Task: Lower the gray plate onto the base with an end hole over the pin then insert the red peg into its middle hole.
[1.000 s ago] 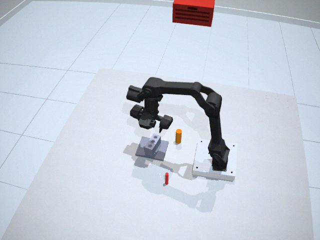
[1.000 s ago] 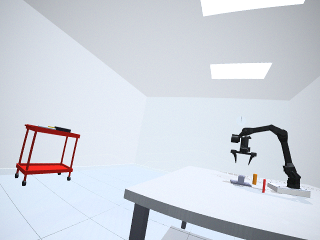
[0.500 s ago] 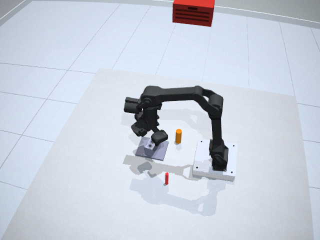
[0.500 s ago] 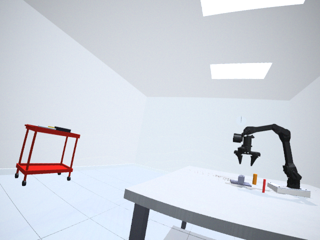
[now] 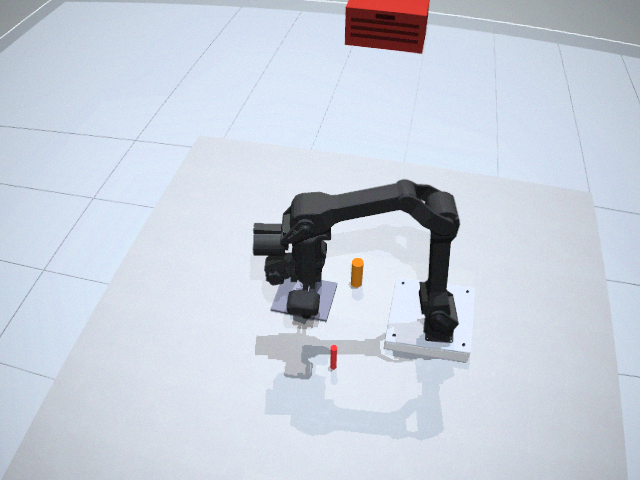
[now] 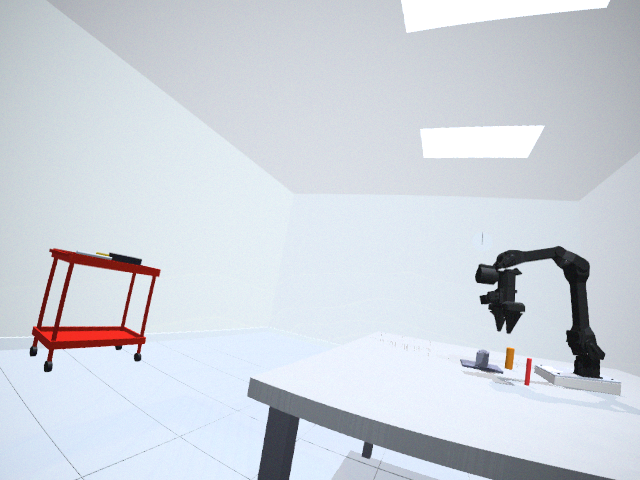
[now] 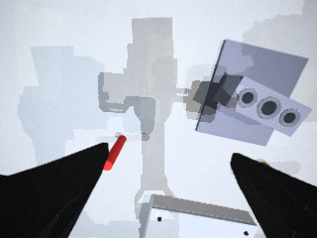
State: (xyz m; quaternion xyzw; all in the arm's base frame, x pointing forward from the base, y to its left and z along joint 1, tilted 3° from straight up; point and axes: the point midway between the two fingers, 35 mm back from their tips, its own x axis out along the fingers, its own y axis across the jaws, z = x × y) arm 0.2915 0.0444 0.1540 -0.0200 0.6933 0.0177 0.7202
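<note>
Right now my gripper tip is 110 mm above the red peg, 70 mm to the right of it and 70 mm past it. From my gripper tip the other things lie so: orange cylinder (190 mm to the right, 110 mm below, 90 mm behind); then gray plate (120 mm to the right, 100 mm below, 30 mm ahead); then square base (140 mm below, 110 mm to the right, 40 mm ahead).
</note>
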